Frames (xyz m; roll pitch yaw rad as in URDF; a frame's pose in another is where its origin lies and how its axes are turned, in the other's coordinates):
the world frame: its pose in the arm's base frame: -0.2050 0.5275 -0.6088 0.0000 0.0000 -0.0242
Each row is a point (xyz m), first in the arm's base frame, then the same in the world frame.
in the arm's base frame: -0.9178 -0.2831 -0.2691
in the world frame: -0.6930 -0.8276 0.3397
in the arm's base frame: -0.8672 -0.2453 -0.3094
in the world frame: -0.6433 -0.7886 0.2994
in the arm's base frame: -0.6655 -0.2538 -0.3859
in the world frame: -0.4415 -0.7922 0.2229
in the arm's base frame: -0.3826 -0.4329 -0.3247
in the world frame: -0.1543 -0.9644 0.2841
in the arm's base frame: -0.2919 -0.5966 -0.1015
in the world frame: -0.0597 -1.1259 0.5073
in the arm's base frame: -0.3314 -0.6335 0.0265
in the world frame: -0.0983 -1.1637 0.6353
